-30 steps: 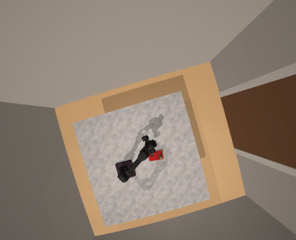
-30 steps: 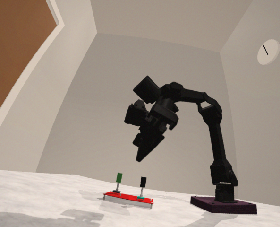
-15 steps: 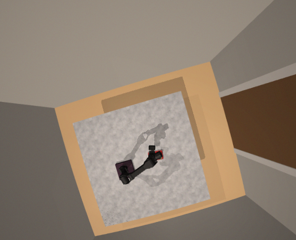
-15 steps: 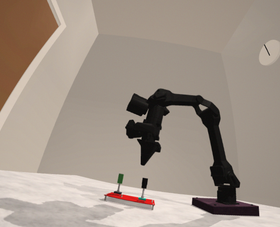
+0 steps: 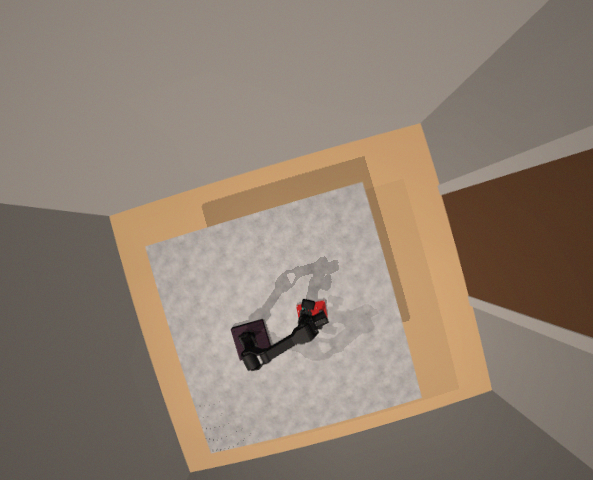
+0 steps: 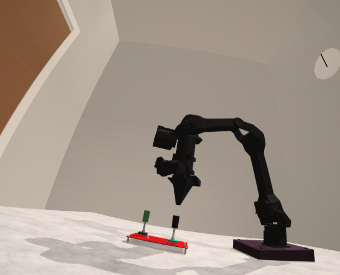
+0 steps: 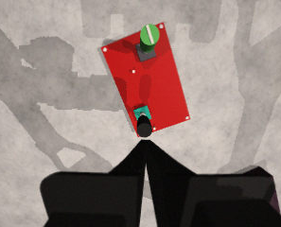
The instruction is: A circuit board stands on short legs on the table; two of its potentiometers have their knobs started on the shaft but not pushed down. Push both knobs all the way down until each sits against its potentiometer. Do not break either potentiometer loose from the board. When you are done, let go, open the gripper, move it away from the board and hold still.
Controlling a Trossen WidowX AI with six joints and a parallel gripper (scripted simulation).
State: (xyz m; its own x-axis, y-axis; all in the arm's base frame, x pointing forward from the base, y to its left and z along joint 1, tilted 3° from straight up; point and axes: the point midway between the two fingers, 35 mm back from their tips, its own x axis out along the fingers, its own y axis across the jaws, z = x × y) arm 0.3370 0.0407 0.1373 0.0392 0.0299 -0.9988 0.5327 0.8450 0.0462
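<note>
The black knob is 5 cm below my gripper tip. Also, from my gripper tip: green knob: 8 cm ahead, 5 cm to the right, 4 cm below.
</note>
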